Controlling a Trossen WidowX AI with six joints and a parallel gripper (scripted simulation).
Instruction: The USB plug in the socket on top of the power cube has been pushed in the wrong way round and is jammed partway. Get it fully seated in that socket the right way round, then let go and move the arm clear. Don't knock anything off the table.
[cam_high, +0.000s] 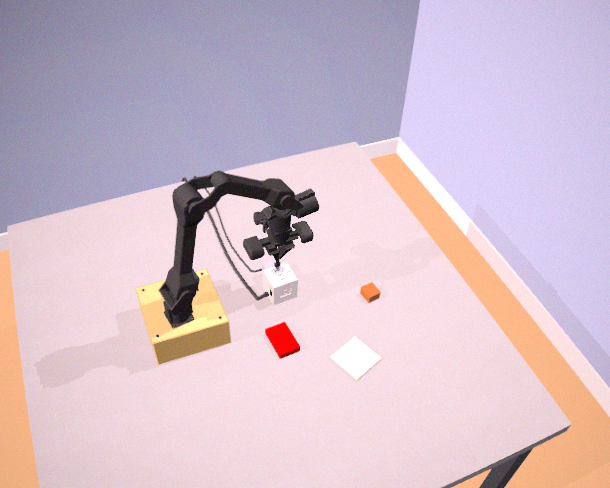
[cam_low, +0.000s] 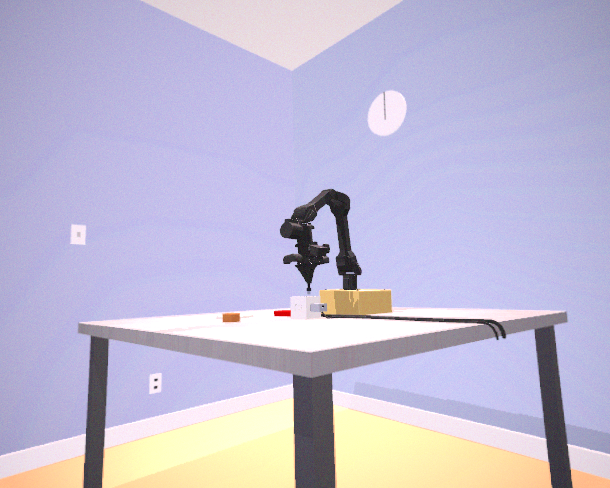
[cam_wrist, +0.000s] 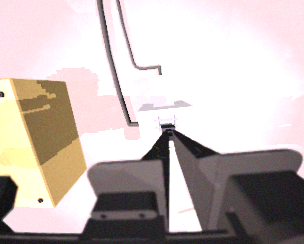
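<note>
Right now the small USB plug is 20 mm below my gripper tip. The rest, counted from my gripper tip: white flat tile: 50 mm ahead, 330 mm to the right, 120 mm below; then red flat block: 90 mm behind, 180 mm to the right, 110 mm below; then small orange block: 220 mm ahead, 170 mm to the right, 110 mm below.
</note>
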